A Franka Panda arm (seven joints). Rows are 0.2 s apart.
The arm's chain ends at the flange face. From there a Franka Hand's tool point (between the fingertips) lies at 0.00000 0.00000 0.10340 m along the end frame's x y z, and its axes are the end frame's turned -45 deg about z.
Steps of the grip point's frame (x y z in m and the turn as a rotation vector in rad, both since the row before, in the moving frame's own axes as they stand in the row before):
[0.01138 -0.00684 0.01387 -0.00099 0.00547 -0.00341]
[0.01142 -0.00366 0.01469 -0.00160 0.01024 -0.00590]
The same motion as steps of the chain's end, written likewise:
[0.00274 -0.01256 0.01387 0.00317 0.00457 -0.00341]
[0.00462 -0.01003 0.01470 0.00611 0.00837 -0.00590]

